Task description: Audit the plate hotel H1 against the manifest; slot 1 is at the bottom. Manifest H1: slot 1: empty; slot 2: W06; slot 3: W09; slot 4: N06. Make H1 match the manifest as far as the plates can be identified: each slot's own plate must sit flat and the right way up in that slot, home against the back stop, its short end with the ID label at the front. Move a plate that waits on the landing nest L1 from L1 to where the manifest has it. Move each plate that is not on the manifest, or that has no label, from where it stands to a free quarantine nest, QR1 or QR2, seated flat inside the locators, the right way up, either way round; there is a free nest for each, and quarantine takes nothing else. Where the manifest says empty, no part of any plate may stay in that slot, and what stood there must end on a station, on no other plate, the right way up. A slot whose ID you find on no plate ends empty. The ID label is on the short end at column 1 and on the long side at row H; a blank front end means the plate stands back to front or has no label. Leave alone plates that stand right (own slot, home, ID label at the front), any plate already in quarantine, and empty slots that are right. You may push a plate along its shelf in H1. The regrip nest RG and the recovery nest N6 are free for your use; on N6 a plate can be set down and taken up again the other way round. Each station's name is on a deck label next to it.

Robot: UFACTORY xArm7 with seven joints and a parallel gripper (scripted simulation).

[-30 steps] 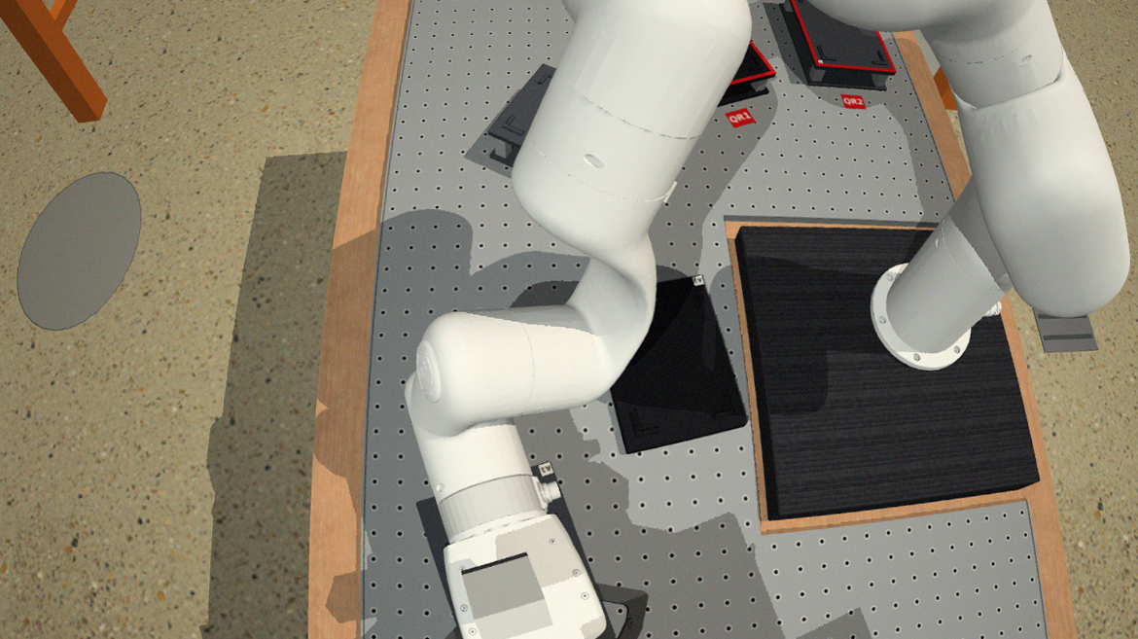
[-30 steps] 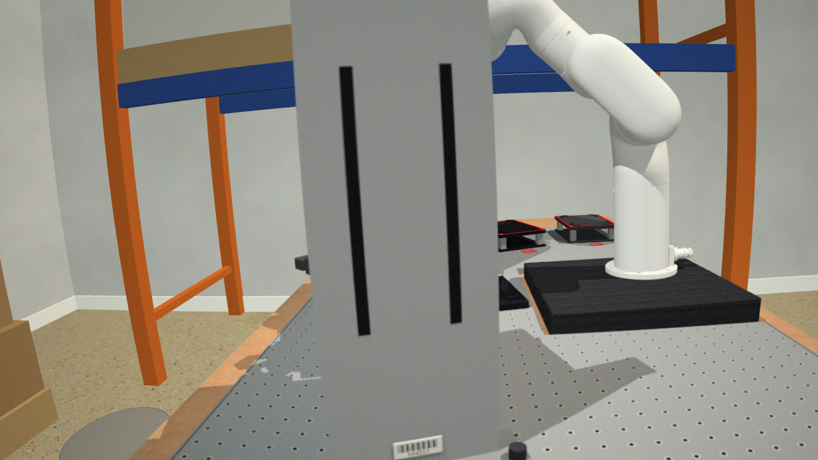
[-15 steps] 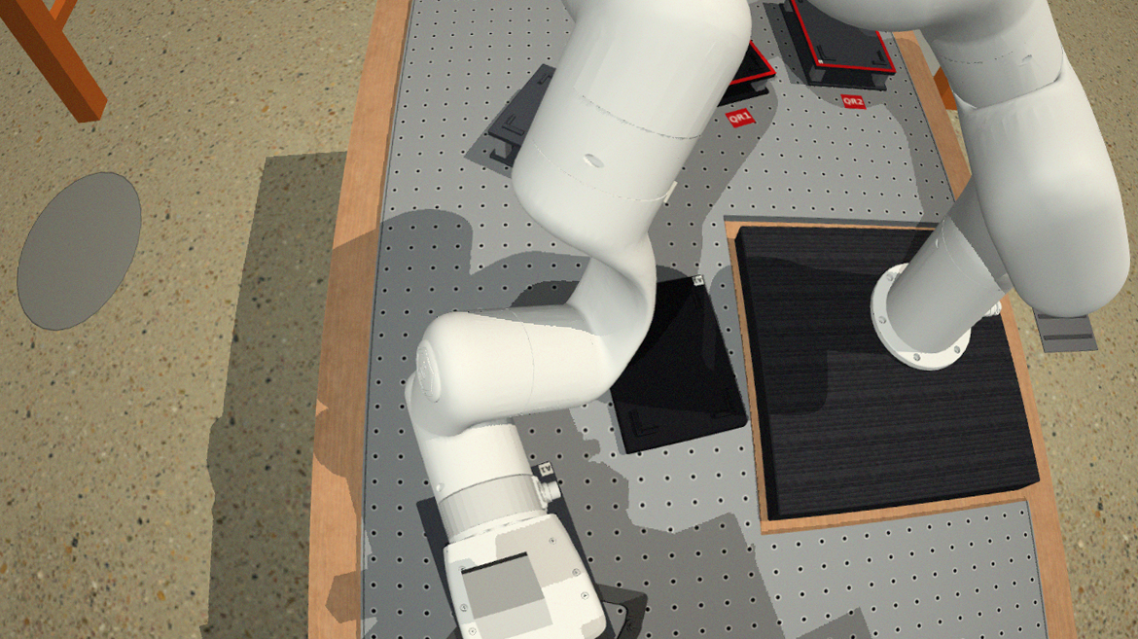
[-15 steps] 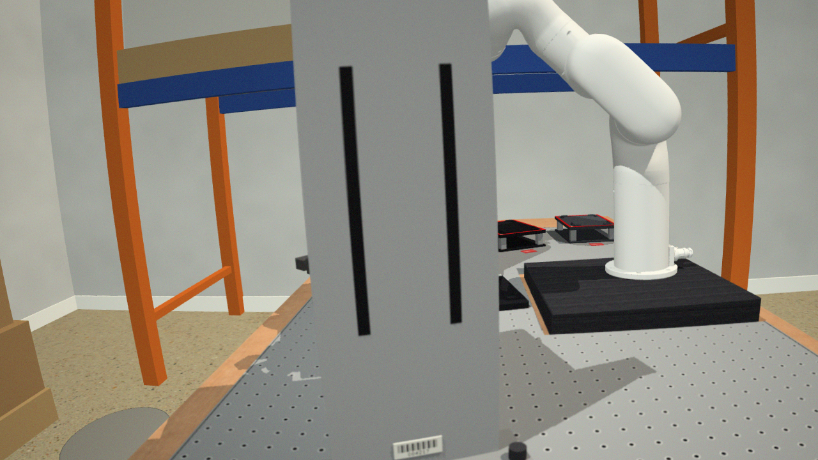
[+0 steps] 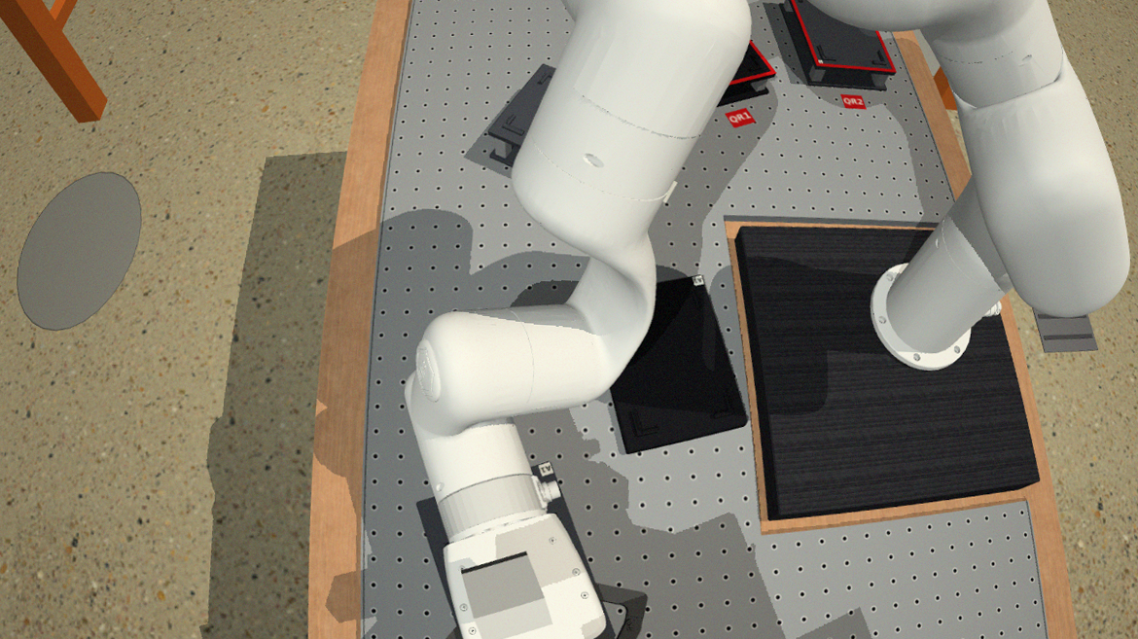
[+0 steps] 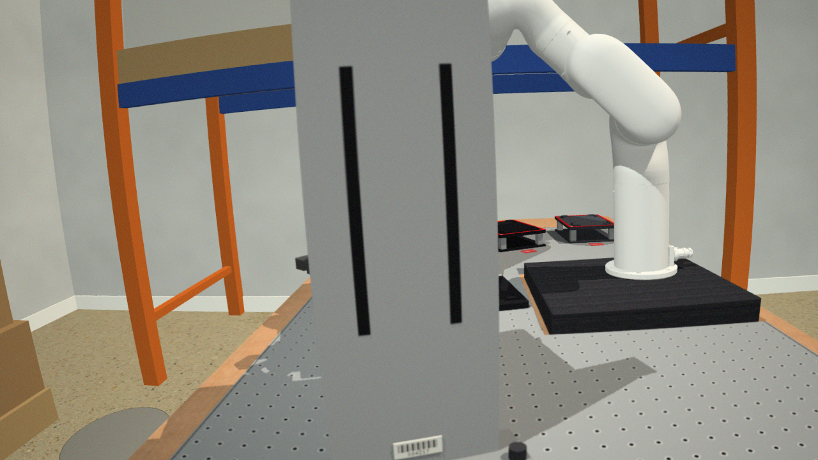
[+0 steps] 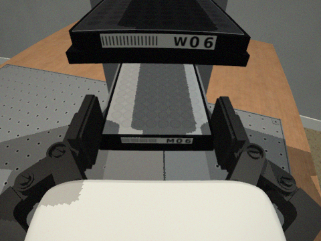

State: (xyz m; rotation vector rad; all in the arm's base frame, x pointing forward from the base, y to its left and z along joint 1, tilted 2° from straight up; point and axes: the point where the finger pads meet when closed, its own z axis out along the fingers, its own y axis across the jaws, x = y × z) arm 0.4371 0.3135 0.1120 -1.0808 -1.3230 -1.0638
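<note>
The white well plate is 5 cm to the left of my hand, 2 cm below it and 1 cm behind it. The rest, counted from my hand: H1 deck label: 14 cm below, 10 cm behind, 2 cm to the right; plate hotel H1: 13 cm to the left, 6 cm above, 3 cm behind; regrip nest RG: 12 cm to the right, 8 cm below, 2 cm ahead.
</note>
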